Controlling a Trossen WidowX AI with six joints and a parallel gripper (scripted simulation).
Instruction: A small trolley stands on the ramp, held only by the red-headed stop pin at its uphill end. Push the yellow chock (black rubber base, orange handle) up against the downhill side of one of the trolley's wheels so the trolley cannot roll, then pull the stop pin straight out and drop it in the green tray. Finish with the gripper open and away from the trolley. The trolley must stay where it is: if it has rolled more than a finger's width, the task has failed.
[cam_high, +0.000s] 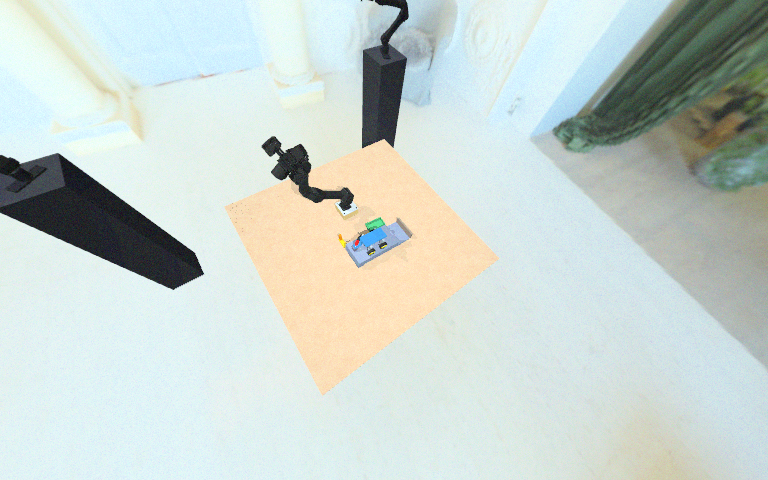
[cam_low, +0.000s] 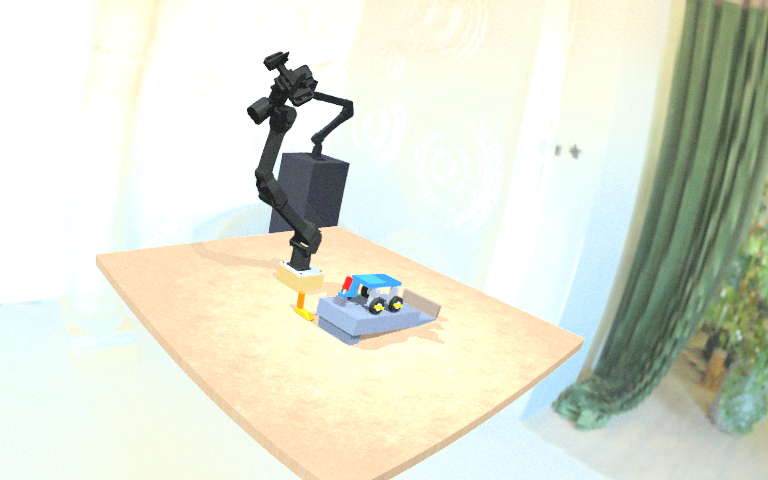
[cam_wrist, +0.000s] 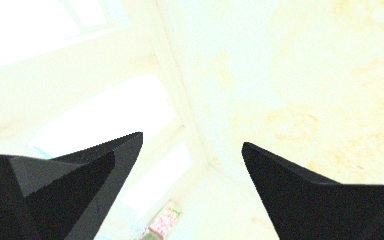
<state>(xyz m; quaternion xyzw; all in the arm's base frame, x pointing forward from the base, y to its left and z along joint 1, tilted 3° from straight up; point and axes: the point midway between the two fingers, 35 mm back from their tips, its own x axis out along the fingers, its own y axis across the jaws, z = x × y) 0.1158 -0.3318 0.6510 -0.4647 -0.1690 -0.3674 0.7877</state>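
My gripper tip is 72 cm above the yellow chock, 18 cm to the right of it and 3 cm short of it. The rest, counted from my gripper tip: blue-topped trolley: 63 cm below, 31 cm to the left, 17 cm ahead; grey ramp: 69 cm below, 32 cm to the left, 17 cm ahead; red-headed stop pin: 61 cm below, 21 cm to the left, 15 cm ahead.
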